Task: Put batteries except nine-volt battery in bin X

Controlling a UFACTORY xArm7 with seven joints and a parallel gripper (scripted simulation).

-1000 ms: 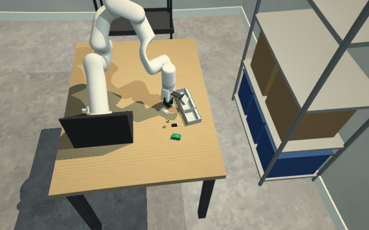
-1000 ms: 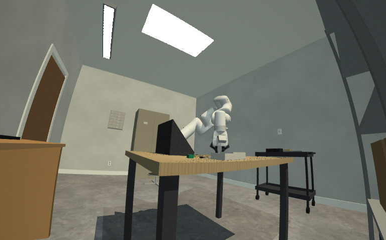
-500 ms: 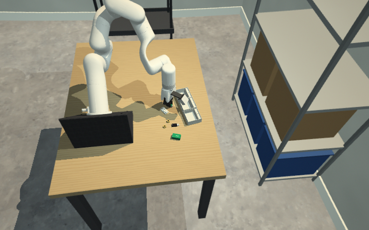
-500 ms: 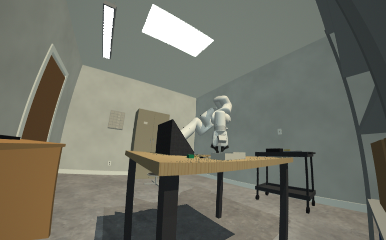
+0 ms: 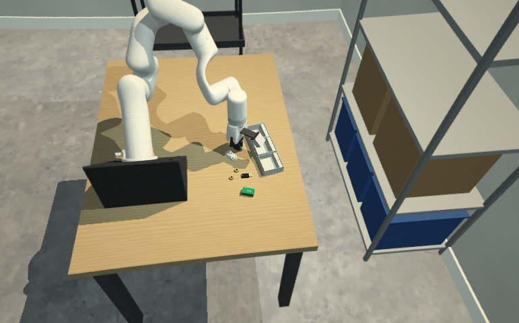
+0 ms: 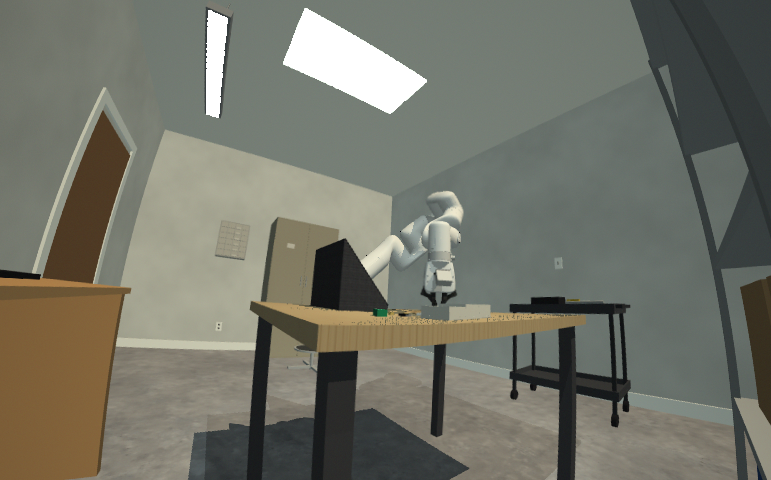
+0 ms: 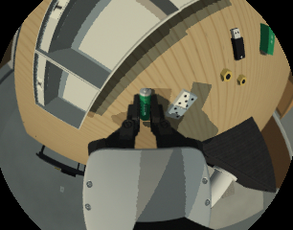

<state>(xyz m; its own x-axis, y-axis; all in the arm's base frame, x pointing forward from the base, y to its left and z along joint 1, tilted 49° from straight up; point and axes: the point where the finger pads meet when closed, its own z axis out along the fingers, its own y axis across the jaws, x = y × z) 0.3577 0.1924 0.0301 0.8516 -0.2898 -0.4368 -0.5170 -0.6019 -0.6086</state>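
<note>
My hand is 4 cm to the left of the white die, 3 cm past it and 2 cm above it. Round my hand: nine-volt battery (23 cm to the right, 3 cm ahead, 1 cm below); green cylindrical battery (2 cm below); black USB stick (15 cm to the right, 4 cm ahead, 2 cm below).
</note>
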